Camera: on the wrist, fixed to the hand. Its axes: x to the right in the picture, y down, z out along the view.
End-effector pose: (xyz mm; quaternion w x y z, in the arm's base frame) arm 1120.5 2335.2 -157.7 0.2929 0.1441 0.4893 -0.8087
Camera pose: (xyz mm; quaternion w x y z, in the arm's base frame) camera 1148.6 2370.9 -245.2 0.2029 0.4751 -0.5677 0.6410
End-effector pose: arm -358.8 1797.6 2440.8 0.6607 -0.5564 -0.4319 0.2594
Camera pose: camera -282.3 1786.8 2379.6 0.3811 -0.1982 -0.8649 -0.2596
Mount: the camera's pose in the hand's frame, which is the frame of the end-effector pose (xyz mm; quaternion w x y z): 11.5 66.6 -71.7 0.6683 -0.2554 -0.2110 -0.6661
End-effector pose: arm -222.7 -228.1 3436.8 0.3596 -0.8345 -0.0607 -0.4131
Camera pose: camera -235.0 -325.9 3437.3 0.2608 0.6962 0.5668 0.3550
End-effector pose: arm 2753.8 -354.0 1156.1 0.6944 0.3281 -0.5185 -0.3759
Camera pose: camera 2837.3 -325.8 1200.1 0.1881 0.3080 -0.1785 -0.9154
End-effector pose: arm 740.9 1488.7 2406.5 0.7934 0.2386 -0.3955 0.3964
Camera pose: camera 722.2 1581.5 2379.1 0.7717 0.3039 -0.3740 -0.4149
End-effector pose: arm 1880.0 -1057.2 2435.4 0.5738 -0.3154 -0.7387 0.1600
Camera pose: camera 1965.2 -1008.8 2425.0 0.2536 0.1685 -0.8657 -0.3974
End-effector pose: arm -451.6 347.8 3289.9 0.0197 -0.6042 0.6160 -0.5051
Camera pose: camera -548.4 365.9 3288.7 0.3476 0.9257 -0.1341 0.0659
